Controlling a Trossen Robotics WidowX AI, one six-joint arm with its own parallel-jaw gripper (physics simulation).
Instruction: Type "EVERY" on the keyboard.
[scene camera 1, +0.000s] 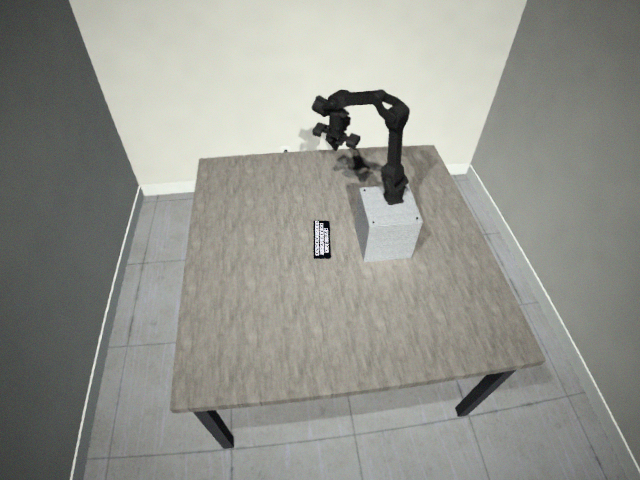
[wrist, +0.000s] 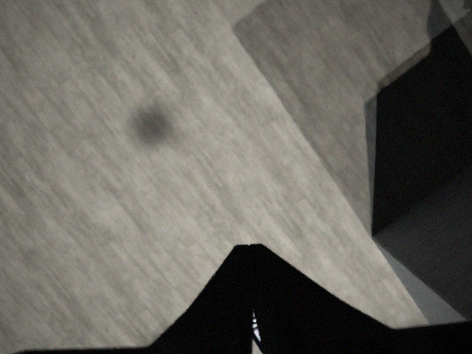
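Pixels of known places: gripper, between the fingertips: (scene camera 1: 335, 150) (wrist: 248, 257); arm's base, origin of its link: (scene camera 1: 393, 198).
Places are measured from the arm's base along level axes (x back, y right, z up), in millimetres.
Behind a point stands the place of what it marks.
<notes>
A small black keyboard (scene camera 1: 321, 239) @(z -207, x -278, y 30 mm) with white keys lies flat on the wooden table (scene camera 1: 289, 320) @(z -223, x -484, y -308 mm), left of the arm's base in the scene view. Its letters are too small to read there. A small white-and-dark sliver shows through the narrow gap between the finger bodies in the wrist view; I cannot tell for sure what it is. My gripper (scene camera 1: 335, 148) @(z 69, x -164, y 260 mm) (wrist: 248, 257) @(z 69, x -164, y 260 mm) is shut and empty, its fingertips together. It hangs high, pointing down, over the back part of the table, well apart from the keyboard.
The arm stands on a light grey block (scene camera 1: 393, 240) @(z -100, x -33, y -128 mm) right of the keyboard. A pale wall (scene camera 1: 232, 77) rises behind the table's back edge, and grey walls stand at both sides. Dark shadows fall on the table below the arm.
</notes>
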